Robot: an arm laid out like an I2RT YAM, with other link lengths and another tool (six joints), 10 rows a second.
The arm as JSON. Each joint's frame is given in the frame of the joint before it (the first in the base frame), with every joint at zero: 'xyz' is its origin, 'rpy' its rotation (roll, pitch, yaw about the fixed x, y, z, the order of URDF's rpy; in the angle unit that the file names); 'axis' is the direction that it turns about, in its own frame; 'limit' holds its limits. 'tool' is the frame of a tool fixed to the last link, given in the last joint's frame.
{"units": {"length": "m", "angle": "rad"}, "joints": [
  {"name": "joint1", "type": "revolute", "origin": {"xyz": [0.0, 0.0, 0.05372], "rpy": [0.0, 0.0, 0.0]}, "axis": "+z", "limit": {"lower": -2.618, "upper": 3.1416}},
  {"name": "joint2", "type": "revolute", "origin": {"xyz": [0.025, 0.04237, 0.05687], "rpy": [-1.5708, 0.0, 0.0]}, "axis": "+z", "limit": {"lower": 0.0, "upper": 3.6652}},
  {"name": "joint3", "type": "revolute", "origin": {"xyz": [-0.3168, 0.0, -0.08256], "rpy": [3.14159, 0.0, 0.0]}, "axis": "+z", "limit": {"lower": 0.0, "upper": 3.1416}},
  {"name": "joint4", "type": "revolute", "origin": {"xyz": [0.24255, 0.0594, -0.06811], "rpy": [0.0, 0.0, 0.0]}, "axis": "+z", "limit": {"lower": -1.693, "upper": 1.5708}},
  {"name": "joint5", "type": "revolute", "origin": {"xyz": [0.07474, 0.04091, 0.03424], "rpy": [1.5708, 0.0, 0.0]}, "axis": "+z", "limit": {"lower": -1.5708, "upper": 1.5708}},
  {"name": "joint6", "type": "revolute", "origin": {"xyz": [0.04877, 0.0, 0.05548], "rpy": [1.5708, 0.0, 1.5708]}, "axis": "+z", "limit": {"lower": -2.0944, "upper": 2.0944}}
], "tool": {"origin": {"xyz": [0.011, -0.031, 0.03], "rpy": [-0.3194, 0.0, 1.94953]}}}
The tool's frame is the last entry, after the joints.
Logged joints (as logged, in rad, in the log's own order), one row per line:
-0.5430, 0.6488, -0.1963, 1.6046, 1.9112, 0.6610
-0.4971, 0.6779, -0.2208, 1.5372, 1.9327, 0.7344
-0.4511, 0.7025, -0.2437, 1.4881, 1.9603, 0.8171
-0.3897, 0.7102, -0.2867, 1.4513, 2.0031, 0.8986
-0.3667, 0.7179, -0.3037, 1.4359, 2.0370, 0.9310
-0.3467, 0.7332, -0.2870, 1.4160, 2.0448, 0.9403
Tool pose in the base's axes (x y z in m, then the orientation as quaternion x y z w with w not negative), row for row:
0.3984, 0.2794, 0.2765, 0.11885, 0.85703, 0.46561, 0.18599
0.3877, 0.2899, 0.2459, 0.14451, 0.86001, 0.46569, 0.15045
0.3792, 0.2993, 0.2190, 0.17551, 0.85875, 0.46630, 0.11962
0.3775, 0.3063, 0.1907, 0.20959, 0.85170, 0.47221, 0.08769
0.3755, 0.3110, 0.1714, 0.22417, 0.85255, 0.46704, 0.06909
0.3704, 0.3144, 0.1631, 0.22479, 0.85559, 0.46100, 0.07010
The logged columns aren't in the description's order. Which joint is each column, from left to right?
Columns, left to right: joint4, joint1, joint5, joint3, joint2, joint6.
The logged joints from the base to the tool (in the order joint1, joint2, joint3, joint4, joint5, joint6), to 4 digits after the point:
0.6488, 1.9112, 1.6046, -0.5430, -0.1963, 0.6610
0.6779, 1.9327, 1.5372, -0.4971, -0.2208, 0.7344
0.7025, 1.9603, 1.4881, -0.4511, -0.2437, 0.8171
0.7102, 2.0031, 1.4513, -0.3897, -0.2867, 0.8986
0.7179, 2.0370, 1.4359, -0.3667, -0.3037, 0.9310
0.7332, 2.0448, 1.4160, -0.3467, -0.2870, 0.9403

